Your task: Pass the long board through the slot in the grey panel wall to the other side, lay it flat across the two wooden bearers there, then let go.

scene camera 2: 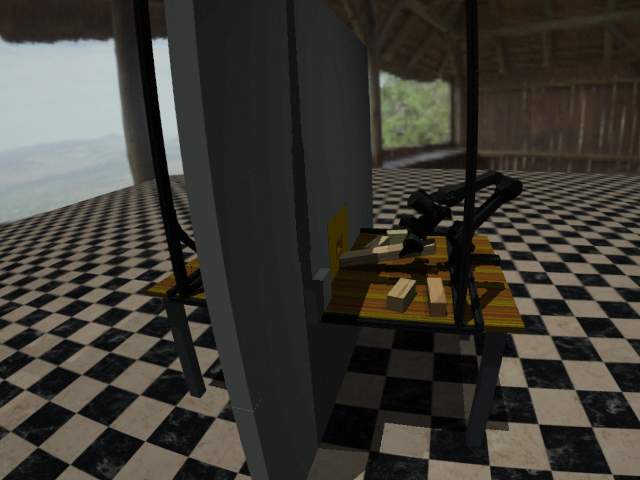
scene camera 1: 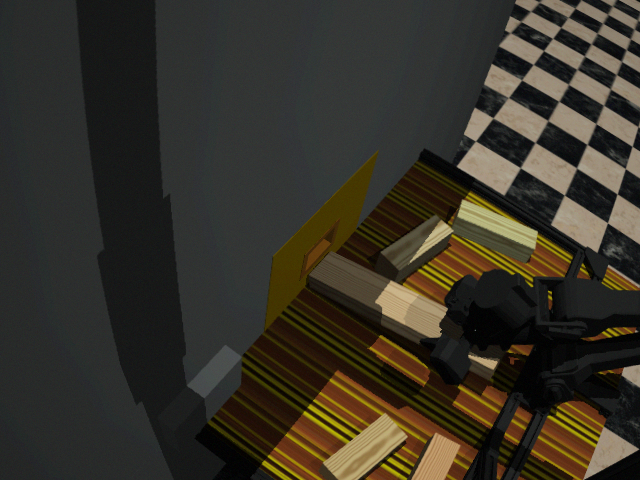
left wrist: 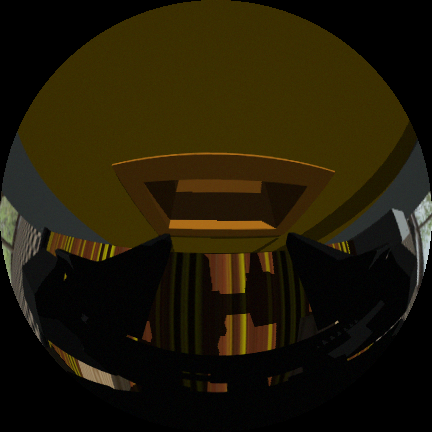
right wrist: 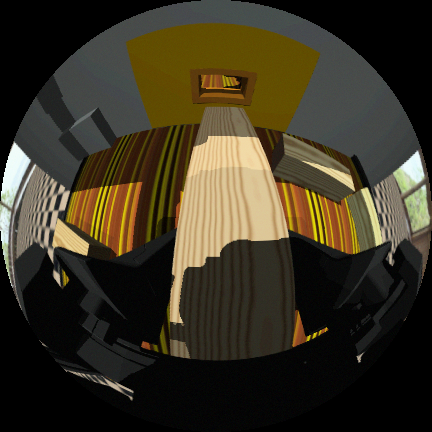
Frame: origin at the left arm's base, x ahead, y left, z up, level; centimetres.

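Seen in the pictures: left gripper, fingertip midpoint: [left wrist: 230, 239]; right gripper, fingertip midpoint: [scene camera 2: 400, 252] [scene camera 1: 431, 327] [right wrist: 230, 232]; right arm's base at its link origin: [scene camera 1: 535, 392].
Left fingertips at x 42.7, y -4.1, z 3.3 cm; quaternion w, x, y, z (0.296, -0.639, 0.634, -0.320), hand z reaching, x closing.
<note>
Pixels of each thing's top centre, then the offset from my left fingertips to it. "spot": a spot on its surface instead.
- orange frame at its top centre: [left wrist: 227, 125] [right wrist: 222, 65] dx +3.0, dy +0.6, dz +6.7 cm
- yellow panel at a spot on its surface: [scene camera 1: 356, 191] spot: dx +5.7, dy +9.5, dz +9.6 cm
- dark-shaded block at its top centre: [right wrist: 324, 161] [scene camera 1: 418, 241] [scene camera 2: 377, 241] dx +17.0, dy +15.9, dz -0.3 cm
- pale block at its top centre: [scene camera 1: 498, 224] [right wrist: 376, 227] [scene camera 2: 406, 231] dx +27.7, dy +30.9, dz -0.5 cm
- grey block at a spot on its surface: [scene camera 1: 217, 372] spot: dx +7.4, dy -26.9, dz +4.7 cm
My right gripper [scene camera 1: 448, 330] [scene camera 2: 408, 246] [right wrist: 230, 232] is shut on the long board [scene camera 1: 408, 304] [scene camera 2: 372, 254] [right wrist: 230, 200] near its rear end. The board points at the wall, its far end outside the slot and appearing just below the opening in the right wrist view. The slot has an orange frame [left wrist: 222, 167] [right wrist: 223, 73] set in a yellow panel [scene camera 1: 356, 191] [scene camera 2: 338, 221] on the grey wall [scene camera 1: 232, 129] [scene camera 2: 248, 206]. My left gripper [left wrist: 230, 239] is open and empty, facing the slot from the other side. The two bearers there cannot be made out.
On the right arm's side, a dark-shaded block [scene camera 1: 408, 248] and a pale block [scene camera 1: 493, 227] lie beside the board. Two more blocks [scene camera 1: 364, 446] [scene camera 2: 436, 297] lie near the table's front edge. A grey block [scene camera 1: 217, 372] [scene camera 2: 321, 284] juts from the wall.
</note>
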